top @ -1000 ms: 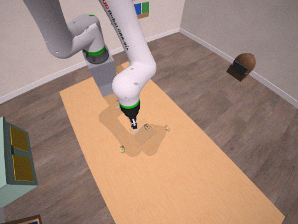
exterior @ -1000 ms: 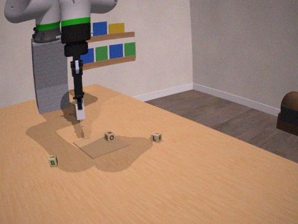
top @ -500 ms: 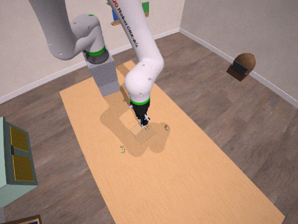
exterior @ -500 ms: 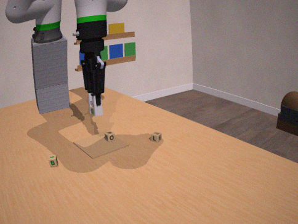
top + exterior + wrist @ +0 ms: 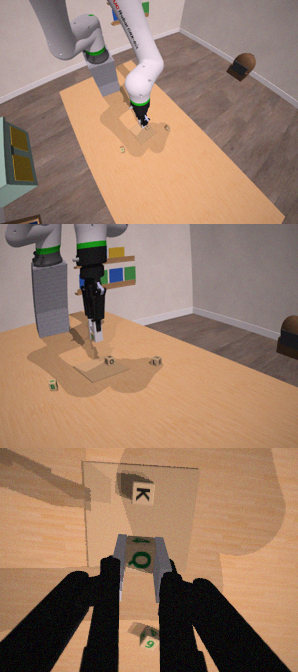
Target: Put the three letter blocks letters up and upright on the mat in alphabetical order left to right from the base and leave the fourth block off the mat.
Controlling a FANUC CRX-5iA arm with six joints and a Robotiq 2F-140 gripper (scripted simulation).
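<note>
The thin tan mat lies 13 cm below my hand.
</note>
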